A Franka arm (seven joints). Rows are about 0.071 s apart.
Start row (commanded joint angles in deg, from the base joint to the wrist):
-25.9 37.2 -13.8 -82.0 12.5 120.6 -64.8
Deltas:
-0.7 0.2 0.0 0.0 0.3 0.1 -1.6
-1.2 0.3 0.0 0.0 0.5 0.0 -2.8
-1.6 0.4 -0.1 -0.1 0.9 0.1 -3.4
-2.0 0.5 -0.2 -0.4 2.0 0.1 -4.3
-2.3 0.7 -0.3 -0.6 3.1 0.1 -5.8
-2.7 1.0 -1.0 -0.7 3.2 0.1 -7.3
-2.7 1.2 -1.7 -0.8 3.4 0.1 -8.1
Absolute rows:
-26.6 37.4 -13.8 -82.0 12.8 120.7 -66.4
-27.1 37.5 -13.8 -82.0 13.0 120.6 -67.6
-27.5 37.6 -13.9 -82.1 13.4 120.7 -68.2
-27.9 37.7 -14.0 -82.4 14.5 120.7 -69.1
-28.2 37.9 -14.1 -82.6 15.6 120.7 -70.6
-28.6 38.2 -14.8 -82.7 15.7 120.7 -72.1
-28.6 38.4 -15.5 -82.8 15.9 120.7 -72.9

